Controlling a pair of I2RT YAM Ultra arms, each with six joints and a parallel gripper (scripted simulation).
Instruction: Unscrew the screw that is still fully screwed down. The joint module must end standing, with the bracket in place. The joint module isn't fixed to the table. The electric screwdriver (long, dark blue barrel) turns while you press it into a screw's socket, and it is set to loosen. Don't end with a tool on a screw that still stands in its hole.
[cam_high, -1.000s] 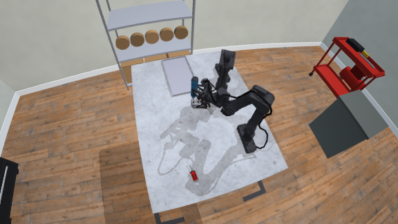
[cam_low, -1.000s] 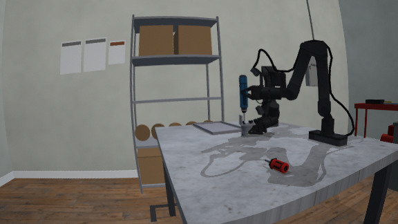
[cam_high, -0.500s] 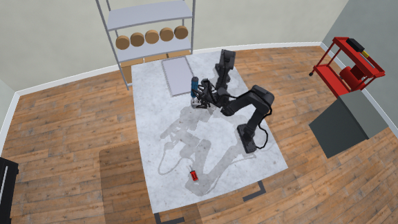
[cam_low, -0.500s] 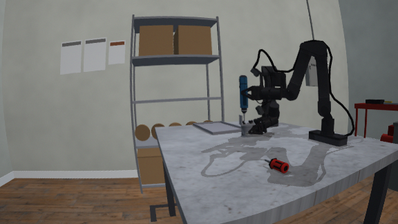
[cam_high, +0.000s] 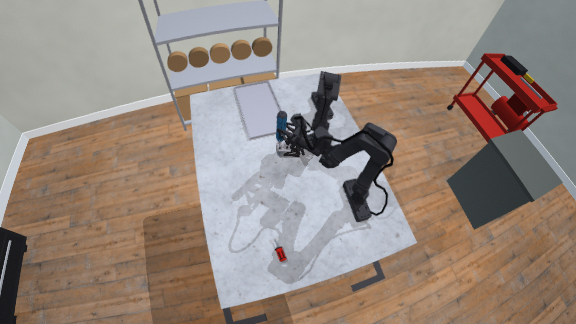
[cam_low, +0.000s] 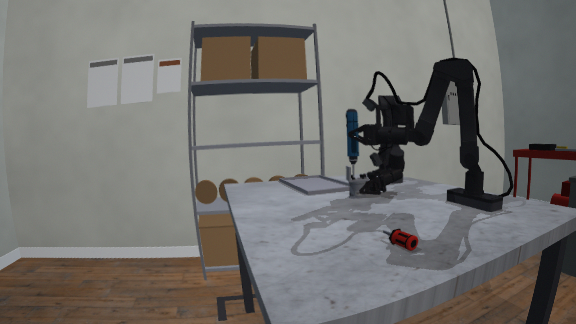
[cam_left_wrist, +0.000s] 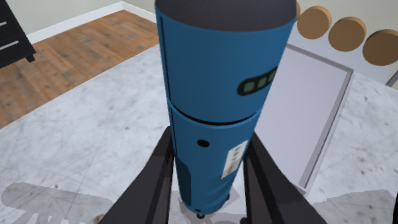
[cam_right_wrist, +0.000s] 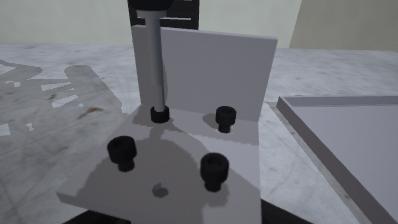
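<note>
The joint module is right at my right hand. From my right hand the other things lie so: screw 4 cm above, 2 cm ahead, 1 cm to the left; grey bracket 5 cm above; bit 7 cm above, 2 cm ahead, 1 cm to the left.
</note>
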